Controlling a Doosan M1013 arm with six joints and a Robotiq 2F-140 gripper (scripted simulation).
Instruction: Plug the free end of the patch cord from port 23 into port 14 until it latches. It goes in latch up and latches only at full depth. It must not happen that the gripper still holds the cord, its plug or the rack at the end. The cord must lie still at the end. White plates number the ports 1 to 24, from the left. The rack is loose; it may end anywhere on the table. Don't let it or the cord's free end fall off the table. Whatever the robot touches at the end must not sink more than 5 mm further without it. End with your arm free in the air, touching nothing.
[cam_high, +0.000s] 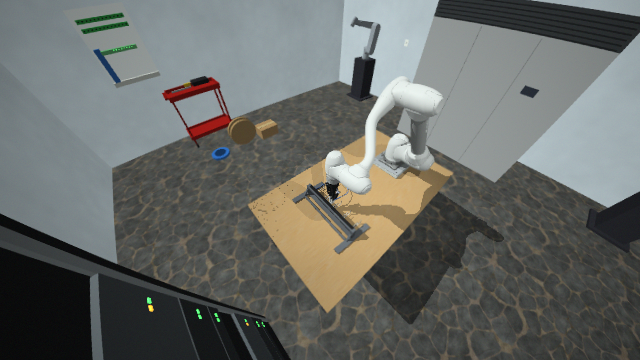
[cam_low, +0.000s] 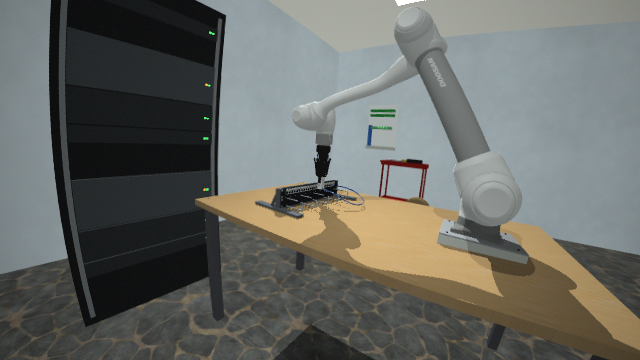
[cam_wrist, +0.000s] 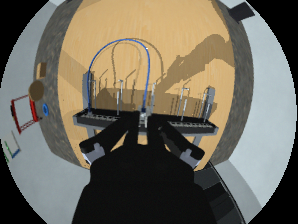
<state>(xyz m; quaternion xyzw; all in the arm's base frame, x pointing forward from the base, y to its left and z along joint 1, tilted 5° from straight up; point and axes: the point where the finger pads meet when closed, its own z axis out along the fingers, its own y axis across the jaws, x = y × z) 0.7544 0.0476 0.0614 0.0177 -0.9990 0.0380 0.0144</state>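
Right now my hand is 1 cm short of the free end of patch cord and 3 cm above it.
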